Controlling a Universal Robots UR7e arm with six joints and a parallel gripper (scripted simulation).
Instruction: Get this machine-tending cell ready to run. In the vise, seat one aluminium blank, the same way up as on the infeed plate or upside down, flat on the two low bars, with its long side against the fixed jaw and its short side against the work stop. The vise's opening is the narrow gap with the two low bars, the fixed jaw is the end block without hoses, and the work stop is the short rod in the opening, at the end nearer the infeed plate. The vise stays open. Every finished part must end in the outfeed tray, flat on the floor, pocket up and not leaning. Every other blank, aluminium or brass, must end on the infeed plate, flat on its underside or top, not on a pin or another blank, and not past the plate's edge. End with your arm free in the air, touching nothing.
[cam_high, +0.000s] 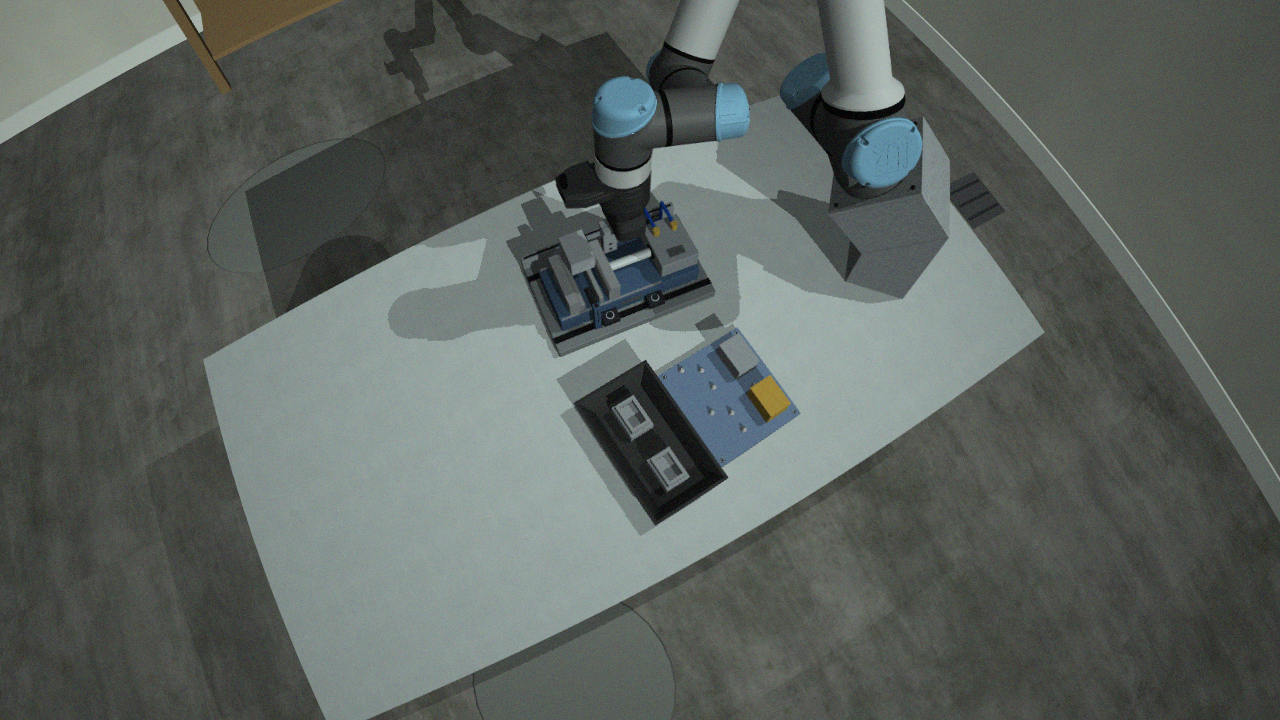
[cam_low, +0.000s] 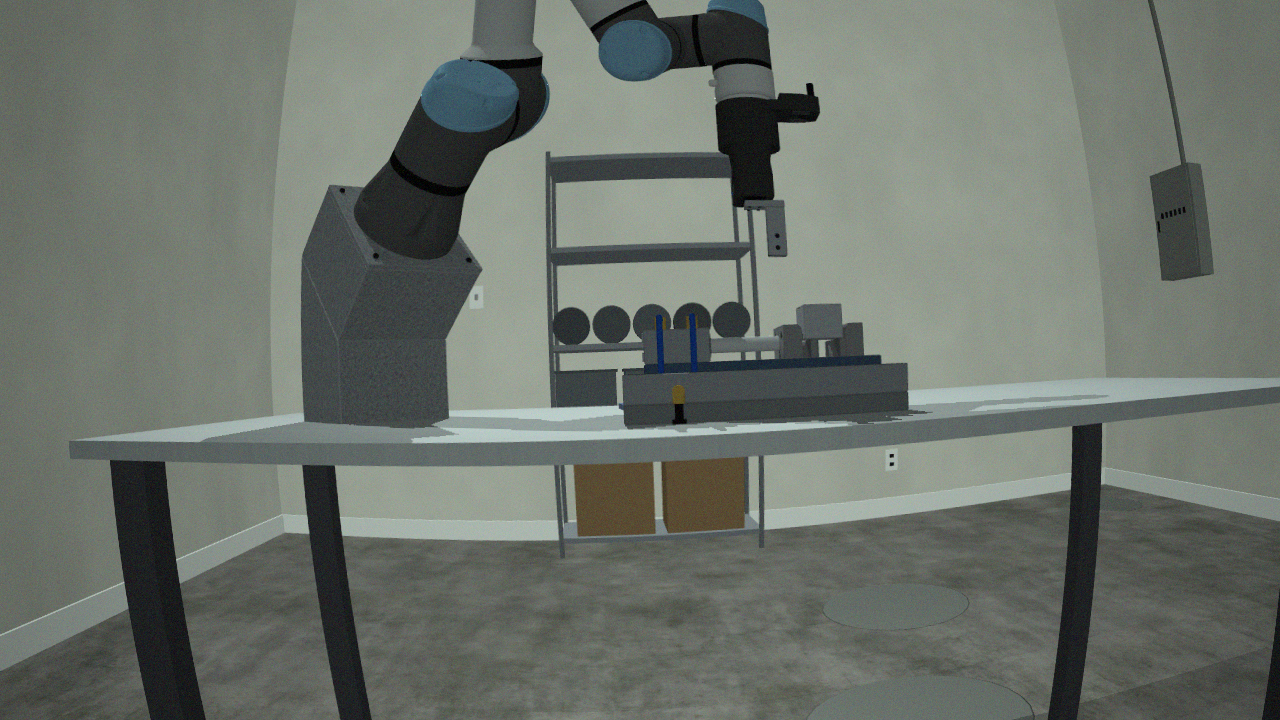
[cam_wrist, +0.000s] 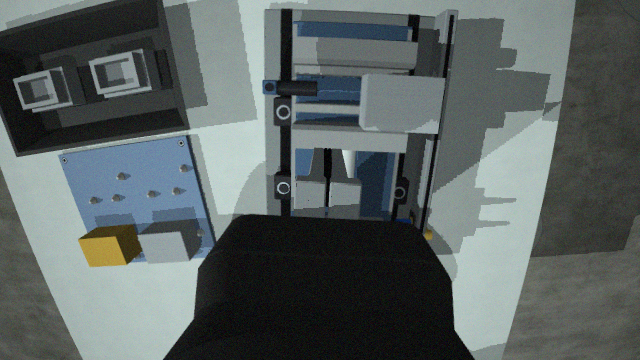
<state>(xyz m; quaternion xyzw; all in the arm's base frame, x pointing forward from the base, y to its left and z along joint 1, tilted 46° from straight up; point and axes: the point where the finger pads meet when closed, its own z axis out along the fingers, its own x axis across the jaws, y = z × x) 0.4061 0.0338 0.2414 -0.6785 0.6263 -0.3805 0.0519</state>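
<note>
Right now the piston rod is 120 mm below my hand, 50 mm behind it and 20 mm to the right of it. Also, from my hand: fixed jaw: 120 mm below, 70 mm ahead, 30 mm to the right; then vise: 160 mm below, 30 mm behind, 20 mm to the right; then hose block: 120 mm below, 120 mm behind, 10 mm to the right.
</note>
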